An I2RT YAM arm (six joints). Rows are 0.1 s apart.
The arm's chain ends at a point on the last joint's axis. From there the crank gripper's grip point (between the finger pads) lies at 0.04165 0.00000 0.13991 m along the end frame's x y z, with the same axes.
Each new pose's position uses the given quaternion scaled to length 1; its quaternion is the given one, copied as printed.
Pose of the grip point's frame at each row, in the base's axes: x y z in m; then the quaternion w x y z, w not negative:
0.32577 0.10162 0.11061 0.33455 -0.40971 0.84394 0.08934
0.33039 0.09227 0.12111 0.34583 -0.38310 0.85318 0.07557
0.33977 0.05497 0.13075 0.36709 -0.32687 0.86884 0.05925
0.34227 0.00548 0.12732 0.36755 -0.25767 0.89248 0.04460
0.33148 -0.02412 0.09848 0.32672 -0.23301 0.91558 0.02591
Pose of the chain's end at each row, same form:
0.27535 0.06848 0.24354 0.33455 -0.40971 0.84394 0.08934
0.27539 0.06221 0.25295 0.34583 -0.38310 0.85318 0.07557
0.27747 0.02883 0.26015 0.36709 -0.32687 0.86884 0.05925
0.27856 -0.01437 0.25715 0.36755 -0.25767 0.89248 0.04460
0.27770 -0.03499 0.23375 0.32672 -0.23301 0.91558 0.02591

